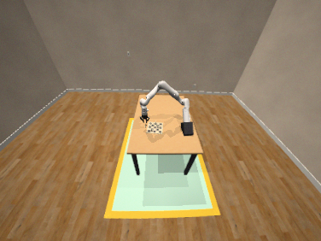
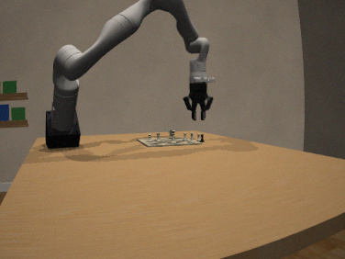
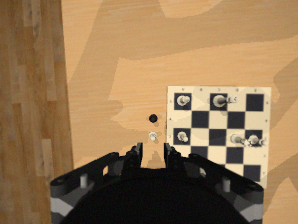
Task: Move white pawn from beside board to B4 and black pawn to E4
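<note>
The black pawn lies 10 mm behind my hand, 40 mm to the right of it and 90 mm below it. Also, from my hand: chessboard: 140 mm behind, 20 mm to the left, 100 mm below.
</note>
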